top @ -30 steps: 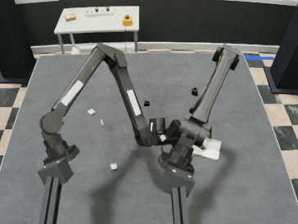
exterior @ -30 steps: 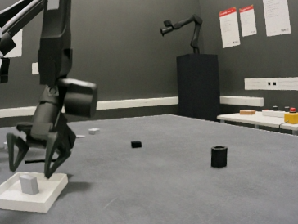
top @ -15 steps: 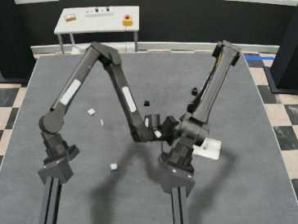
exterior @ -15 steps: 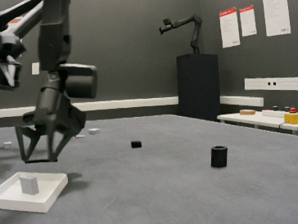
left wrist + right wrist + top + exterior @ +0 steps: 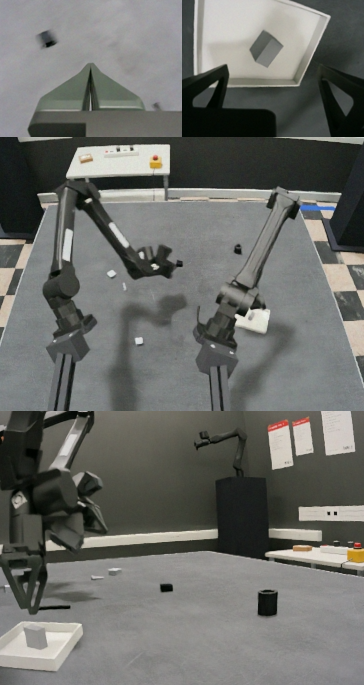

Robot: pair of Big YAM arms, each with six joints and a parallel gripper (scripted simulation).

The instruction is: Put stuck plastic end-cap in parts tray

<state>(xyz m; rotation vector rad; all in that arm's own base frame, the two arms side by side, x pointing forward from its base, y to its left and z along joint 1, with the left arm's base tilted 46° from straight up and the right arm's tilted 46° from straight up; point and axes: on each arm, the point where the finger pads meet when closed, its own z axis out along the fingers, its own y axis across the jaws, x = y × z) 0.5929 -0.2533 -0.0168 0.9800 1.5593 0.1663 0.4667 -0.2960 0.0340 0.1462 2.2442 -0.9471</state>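
Note:
Right now my right hand is 1 cm to the left of the white parts tray and 6 cm above it. From my right hand the other things lie so: screw (14 cm ahead, 63 cm to the left, 6 cm below).

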